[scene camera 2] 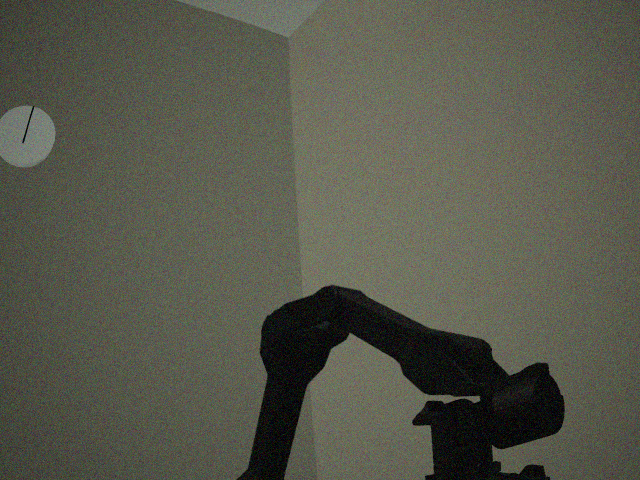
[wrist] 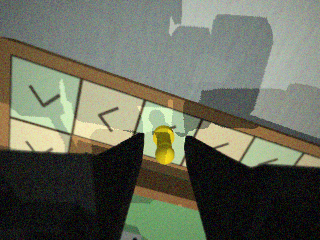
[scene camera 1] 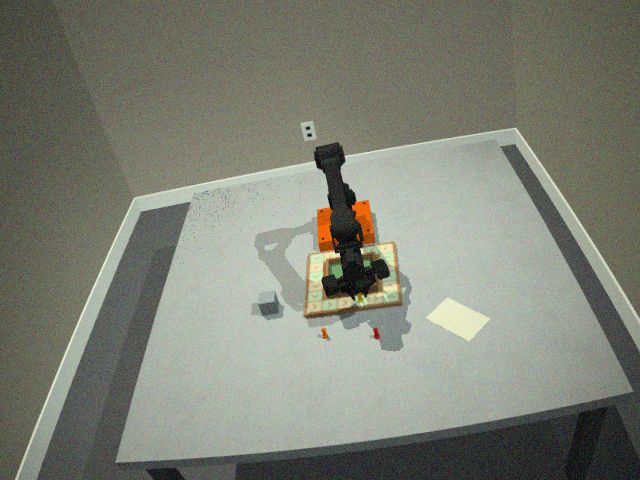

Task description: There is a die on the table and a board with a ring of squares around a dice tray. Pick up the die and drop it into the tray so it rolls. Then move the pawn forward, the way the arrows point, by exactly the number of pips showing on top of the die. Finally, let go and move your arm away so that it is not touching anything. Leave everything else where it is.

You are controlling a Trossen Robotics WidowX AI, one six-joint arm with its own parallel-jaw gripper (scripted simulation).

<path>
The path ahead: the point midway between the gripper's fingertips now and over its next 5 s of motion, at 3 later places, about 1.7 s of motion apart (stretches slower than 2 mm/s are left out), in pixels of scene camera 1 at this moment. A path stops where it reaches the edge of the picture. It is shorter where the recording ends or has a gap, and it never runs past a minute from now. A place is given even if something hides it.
The gripper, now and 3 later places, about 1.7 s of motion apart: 359, 298; 364, 260; 386, 247; 352, 227
</path>
